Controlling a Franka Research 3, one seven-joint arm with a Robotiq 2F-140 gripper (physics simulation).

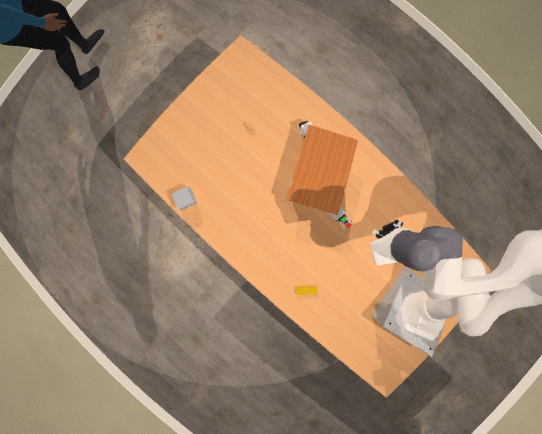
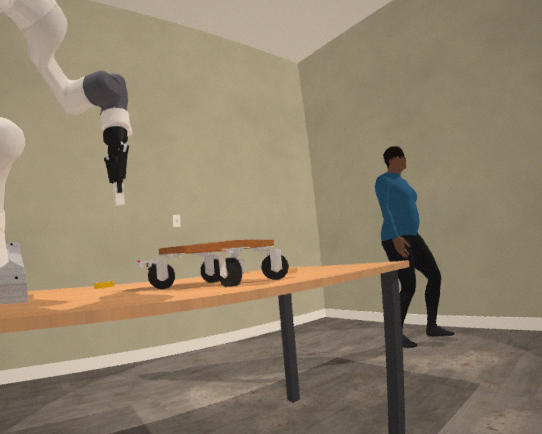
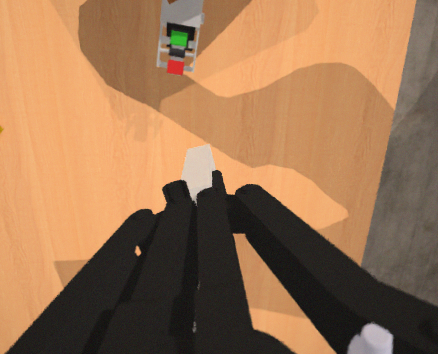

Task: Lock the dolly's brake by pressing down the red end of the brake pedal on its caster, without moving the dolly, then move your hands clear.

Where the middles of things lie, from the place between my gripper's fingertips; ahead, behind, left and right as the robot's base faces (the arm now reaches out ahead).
Labels:
The caster [image 2: 161, 263] lies 200 mm below my hand and 120 mm ahead of it. From my hand the other things lie so: dolly [image 1: 321, 174] 260 mm ahead, 190 mm below, 90 mm to the right.

